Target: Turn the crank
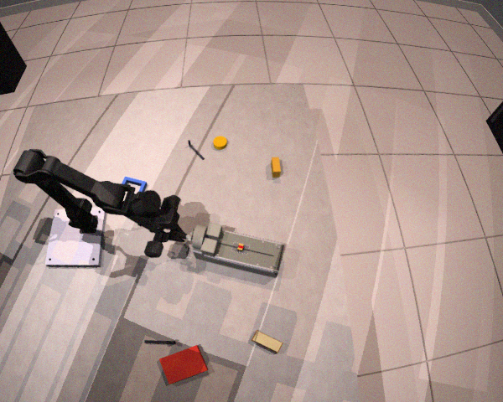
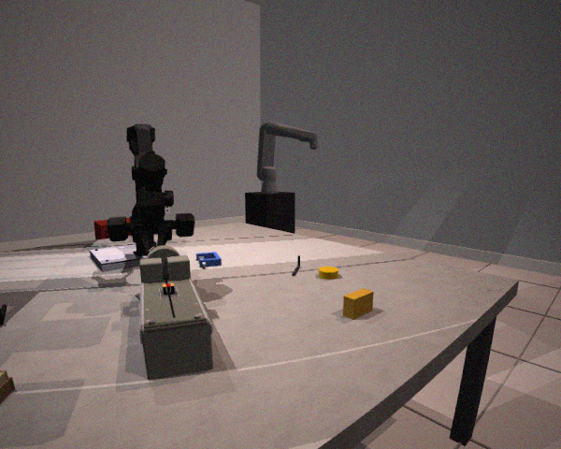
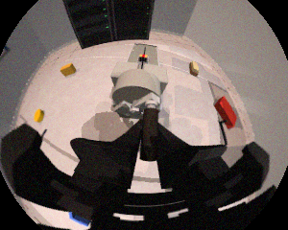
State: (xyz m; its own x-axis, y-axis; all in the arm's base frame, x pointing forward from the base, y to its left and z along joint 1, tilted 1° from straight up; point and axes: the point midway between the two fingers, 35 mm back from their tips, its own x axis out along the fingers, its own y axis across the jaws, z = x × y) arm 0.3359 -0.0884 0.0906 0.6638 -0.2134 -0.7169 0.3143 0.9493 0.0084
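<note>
Right now my gripper tip is 2 cm below the dark crank handle, 2 cm past it and 1 cm to the right of it. Also, from my gripper tip: blue block: 24 cm to the left, 20 cm behind, 8 cm below; red plate: 37 cm to the right, 8 cm below, 3 cm behind; red pointer: 16 cm ahead, 4 cm to the right, 1 cm below.
</note>
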